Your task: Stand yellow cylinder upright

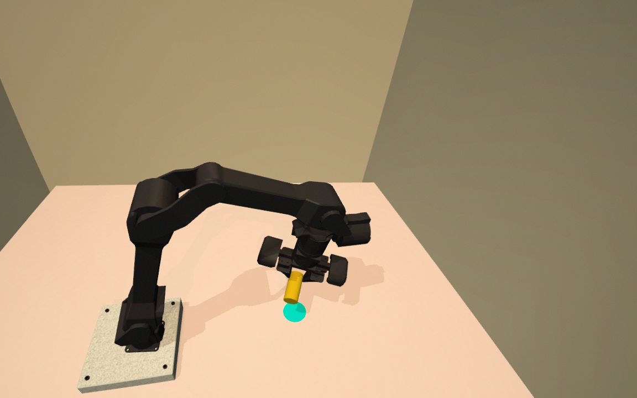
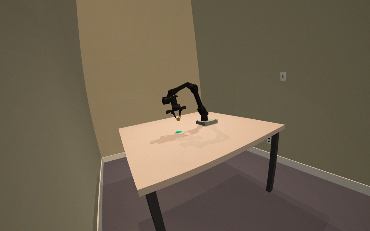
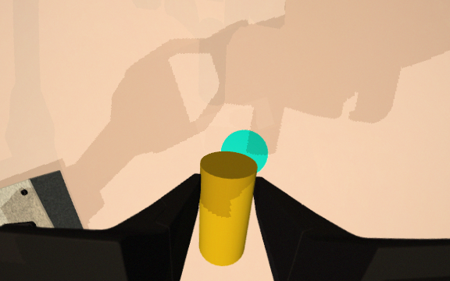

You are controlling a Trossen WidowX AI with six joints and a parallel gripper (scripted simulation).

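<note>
The cyan circle lies 10 mm ahead of my gripper tip, 10 mm to the right of it and 130 mm below it. The rest, counted from my gripper tip: yellow tall cylinder: 10 mm behind, 20 mm to the right, 10 mm below.
</note>
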